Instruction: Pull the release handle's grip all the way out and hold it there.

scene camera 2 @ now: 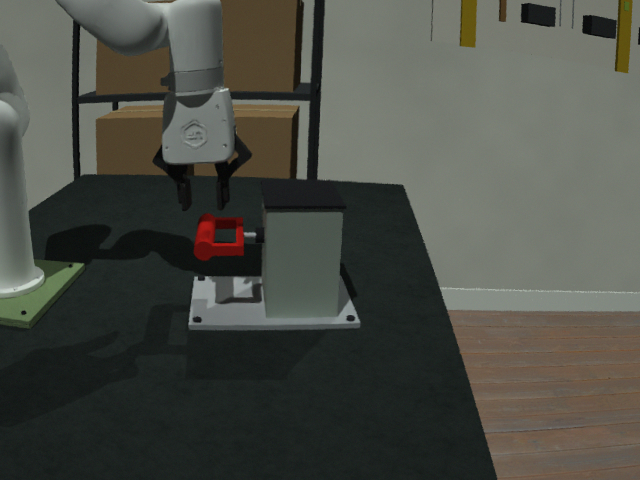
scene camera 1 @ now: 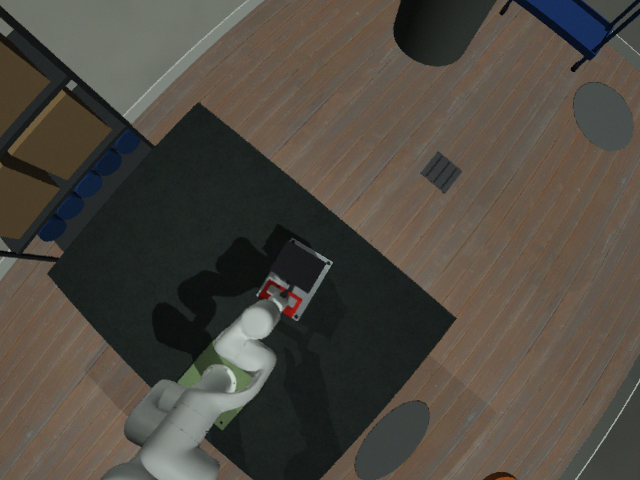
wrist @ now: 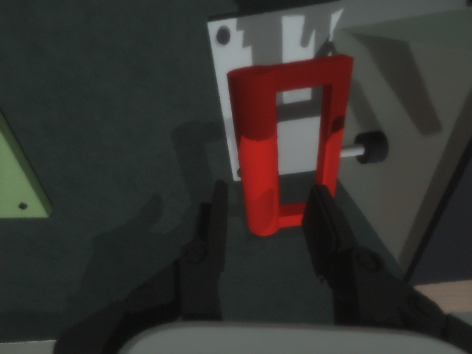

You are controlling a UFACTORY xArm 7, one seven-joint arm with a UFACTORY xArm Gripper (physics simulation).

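Observation:
The release handle's red grip (scene camera 1: 294,311) (scene camera 2: 205,238) (wrist: 260,180) is a round bar on a rectangular frame. A short length of thin metal rod (scene camera 2: 249,235) (wrist: 352,150) shows between the frame and the black collar (scene camera 2: 260,234) (wrist: 373,147) on the pale box (scene camera 2: 302,263) (wrist: 385,190). My gripper (scene camera 2: 203,207) (wrist: 266,201) is partly open and empty, pointing down. In the second scene view its fingertips are a little above the grip, apart from it. In the wrist view the fingers appear on either side of the bar, near its lower end. The arm partly hides the handle in the first scene view.
The box has a dark top (scene camera 1: 299,265) (scene camera 2: 303,195) and stands on a pale base plate (scene camera 1: 313,290) (scene camera 2: 273,326) (wrist: 222,60) with dark bolts. A green plate (scene camera 1: 227,413) (scene camera 2: 46,299) (wrist: 17,185) lies under the arm's base. A shelf unit (scene camera 2: 316,93) with cartons stands behind.

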